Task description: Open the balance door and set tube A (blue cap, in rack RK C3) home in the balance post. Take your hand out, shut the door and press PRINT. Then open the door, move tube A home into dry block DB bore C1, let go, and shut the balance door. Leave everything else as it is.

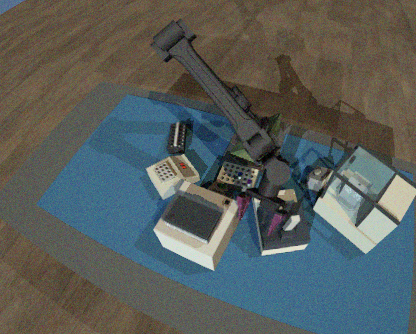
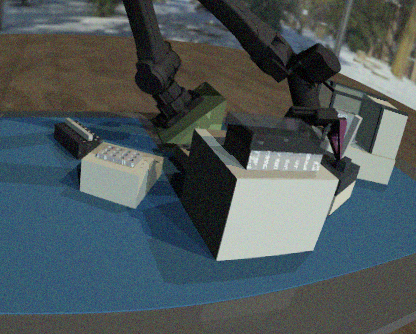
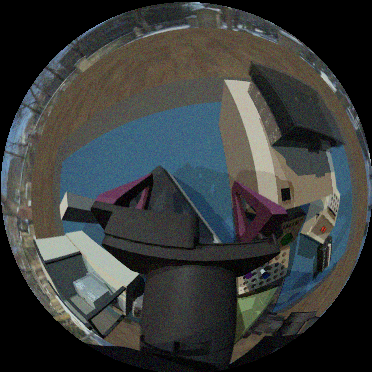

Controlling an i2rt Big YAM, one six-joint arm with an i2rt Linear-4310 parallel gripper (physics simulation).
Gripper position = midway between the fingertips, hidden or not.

My gripper (image 2: pixel 318 161) is open, with nothing in its grasp. Further things: a glass-box balance (image 1: pixel 362 200), a large cream box with dark lid (image 3: pixel 277 131), a device with lever (image 1: pixel 291 234) and a green START button (image 3: pixel 286 232).
My gripper shows as well in image 1 (image 1: pixel 254 227) and in image 3 (image 3: pixel 193 180). The glass-box balance also shows in image 2 (image 2: pixel 374 147) and in image 3 (image 3: pixel 96 288). The device with lever also shows in image 2 (image 2: pixel 346 171).
